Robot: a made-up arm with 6 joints.
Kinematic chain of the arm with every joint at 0, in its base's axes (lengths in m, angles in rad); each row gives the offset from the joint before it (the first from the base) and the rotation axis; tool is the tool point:
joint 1: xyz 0 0 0.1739 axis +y
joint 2: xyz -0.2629 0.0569 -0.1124 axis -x
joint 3: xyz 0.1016 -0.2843 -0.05 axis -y
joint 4: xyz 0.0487 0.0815 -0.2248 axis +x
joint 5: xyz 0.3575 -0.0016 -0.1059 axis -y
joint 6: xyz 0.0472 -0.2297 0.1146 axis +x
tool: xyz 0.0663 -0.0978 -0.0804
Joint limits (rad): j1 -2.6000..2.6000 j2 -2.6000..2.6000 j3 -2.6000..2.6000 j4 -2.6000..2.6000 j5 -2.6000..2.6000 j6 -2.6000..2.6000
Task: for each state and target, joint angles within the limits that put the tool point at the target. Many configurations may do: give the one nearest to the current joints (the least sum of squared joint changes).
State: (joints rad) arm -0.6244 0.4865 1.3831 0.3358 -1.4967 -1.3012
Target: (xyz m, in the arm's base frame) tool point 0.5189 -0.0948 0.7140
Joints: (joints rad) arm -1.1940 -0.0759 0.7042 0.9974 -1.7646 -1.4259
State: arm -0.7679 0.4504 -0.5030 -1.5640 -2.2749 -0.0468
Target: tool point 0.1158 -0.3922 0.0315
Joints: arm -0.2389 0.5062 -0.9633 -1.5943 -2.5793 0.3500
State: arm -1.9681 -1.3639 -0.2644 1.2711 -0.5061 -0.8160
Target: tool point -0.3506 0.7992 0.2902
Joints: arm -1.6677 -2.4314 -0.4202 1.1276 -0.8790 -1.0370
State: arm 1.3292 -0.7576 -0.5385 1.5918 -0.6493 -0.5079
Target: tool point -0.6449 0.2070 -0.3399
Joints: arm 1.3347 -0.3328 -0.0615 1.6677 -0.6049 -0.4219
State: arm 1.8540 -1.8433 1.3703 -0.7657 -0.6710 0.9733
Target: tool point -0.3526 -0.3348 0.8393
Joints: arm 2.2820 -1.7247 2.1808 -0.6250 -0.5904 0.5911
